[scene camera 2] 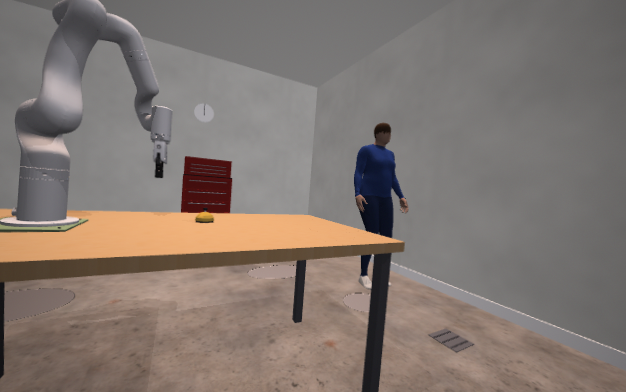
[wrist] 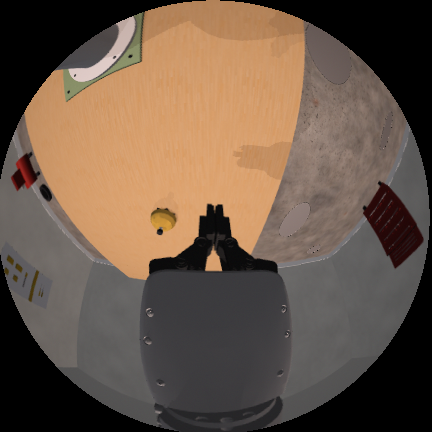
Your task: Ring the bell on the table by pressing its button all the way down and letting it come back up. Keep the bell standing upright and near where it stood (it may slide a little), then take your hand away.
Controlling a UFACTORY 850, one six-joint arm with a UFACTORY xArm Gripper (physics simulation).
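A yellow dome bell [scene camera 2: 204,218] [wrist: 163,220] stands upright on the wooden table [scene camera 2: 280,232] [wrist: 200,110]. Its small dark button [scene camera 2: 205,210] [wrist: 160,231] sits on top. My gripper [scene camera 2: 159,176] [wrist: 213,213] is shut, with its two black fingers together and nothing between them. In the scene view it points down and hangs well above the table, to the left of the bell. In the wrist view the bell lies to the left of the fingertips, apart from them.
The arm's white round base stands on a green plate [scene camera 2: 75,226] [wrist: 135,55] at the table's left in the scene view. A red tool cabinet [scene camera 2: 206,187] [wrist: 393,225] stands beyond the table. A person in blue [scene camera 2: 377,172] stands behind the table's right end.
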